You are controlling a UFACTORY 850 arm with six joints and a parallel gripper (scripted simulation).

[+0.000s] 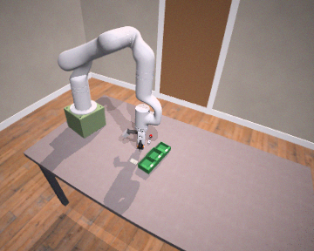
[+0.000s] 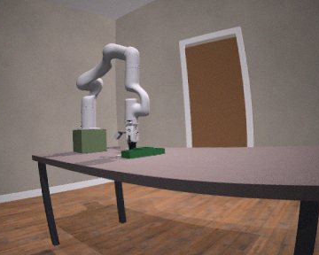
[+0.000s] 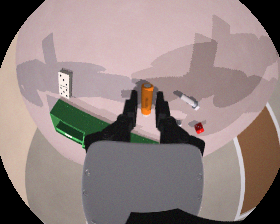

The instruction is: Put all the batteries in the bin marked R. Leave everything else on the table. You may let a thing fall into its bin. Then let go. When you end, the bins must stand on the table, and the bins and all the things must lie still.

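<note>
Now: hand 20 mm above the orange battery. From my hand the other things lie so: grey piece: 20 mm behind, 70 mm to the left, 20 mm below; pale block: 140 mm to the right, 20 mm below; red piece: 30 mm ahead, 120 mm to the left, 20 mm below.
</note>
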